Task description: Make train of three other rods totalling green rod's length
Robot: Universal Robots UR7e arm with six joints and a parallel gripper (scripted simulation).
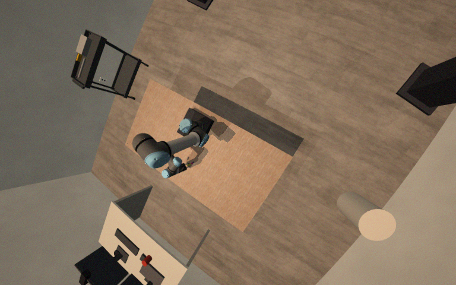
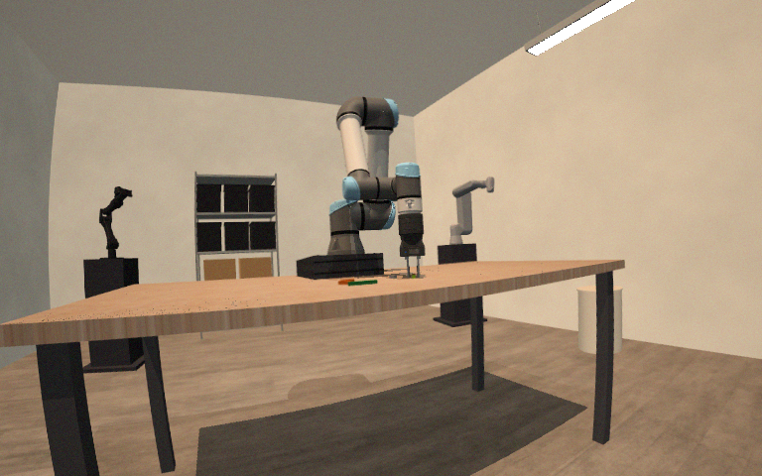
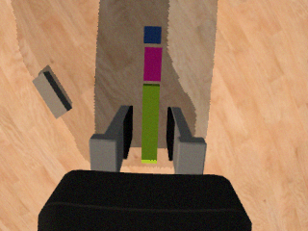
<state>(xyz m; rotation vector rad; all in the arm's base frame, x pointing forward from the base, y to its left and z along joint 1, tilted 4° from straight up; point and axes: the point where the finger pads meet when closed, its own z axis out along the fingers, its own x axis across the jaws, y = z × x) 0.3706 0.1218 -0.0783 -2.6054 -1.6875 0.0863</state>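
My hand is 10 mm above the lime rod. The rest, counted from my hand: magenta rod (30 mm behind, 20 mm to the left, 10 mm below); small blue rod (50 mm behind, 20 mm to the left, 10 mm below); grey rod (50 mm to the right, 40 mm behind, 10 mm below).
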